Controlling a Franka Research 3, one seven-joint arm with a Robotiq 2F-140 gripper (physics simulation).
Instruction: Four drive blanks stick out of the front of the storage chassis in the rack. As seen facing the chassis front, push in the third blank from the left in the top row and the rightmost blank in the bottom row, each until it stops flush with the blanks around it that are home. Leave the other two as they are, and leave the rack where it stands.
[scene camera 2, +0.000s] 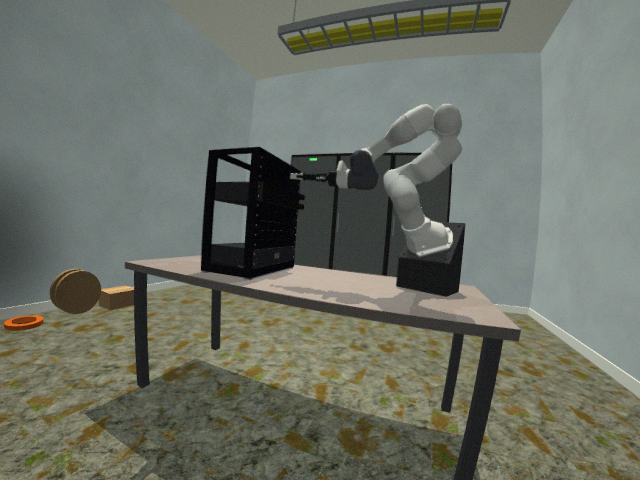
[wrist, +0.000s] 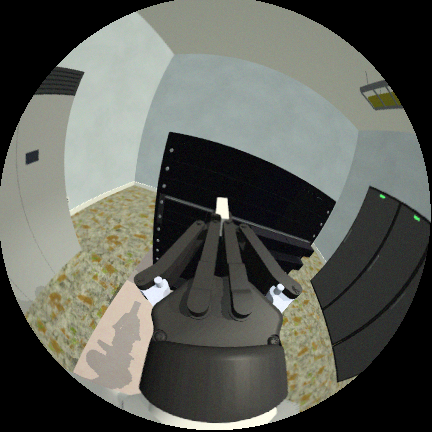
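The black rack (scene camera 2: 251, 222) (wrist: 163, 172) stands upright on the table. In the wrist view the dark chassis front (wrist: 180, 220) lies below a thin grey edge. Protruding drive blanks show at its right side, an upper one (wrist: 295, 244) and a lower one (wrist: 289, 261); in the scene view two dark stubs (scene camera 2: 301, 196) (scene camera 2: 300, 206) stick out of the rack's front. My gripper (scene camera 2: 295, 176) (wrist: 221, 205) is shut and empty, its pale tips close to the rack front, higher than the stubs. Contact cannot be told. The fingers hide part of the chassis, and individual blanks in the dark rows are hard to tell apart.
The table (scene camera 2: 361, 304) (wrist: 95, 350) carries the rack and the arm's black base block (scene camera 2: 429, 273). Dark cabinets (scene camera 2: 361, 222) (wrist: 365, 280) stand beyond the table. A round brown object (scene camera 2: 75, 291), a wooden box (scene camera 2: 116, 298) and an orange ring (scene camera 2: 23, 327) are at the left.
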